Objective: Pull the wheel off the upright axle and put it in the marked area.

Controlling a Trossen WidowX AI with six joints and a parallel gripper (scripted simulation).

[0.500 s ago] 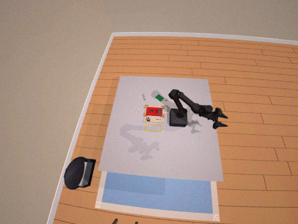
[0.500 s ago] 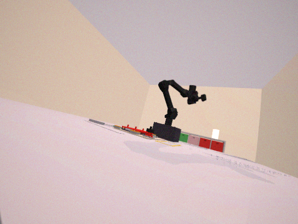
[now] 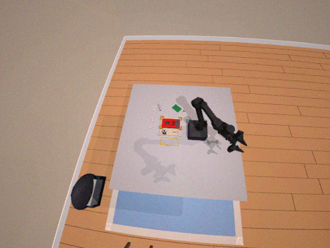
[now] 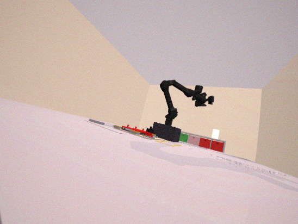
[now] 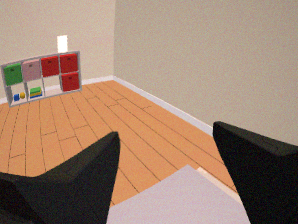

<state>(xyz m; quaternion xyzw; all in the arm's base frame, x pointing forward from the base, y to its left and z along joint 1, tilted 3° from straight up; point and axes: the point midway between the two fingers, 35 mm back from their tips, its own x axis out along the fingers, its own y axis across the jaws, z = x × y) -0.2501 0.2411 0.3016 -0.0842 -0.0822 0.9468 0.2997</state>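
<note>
Now: gripper tip 63 cm short of the wheel, 37 cm above it and 23 cm to the left of it. Also, from my gripper tip: green square 55 cm to the right, 51 cm ahead, 41 cm below; then thin white strip 78 cm ahead, 41 cm to the right, 41 cm below; then dark axle 62 cm ahead, 38 cm below, 23 cm to the right.
</note>
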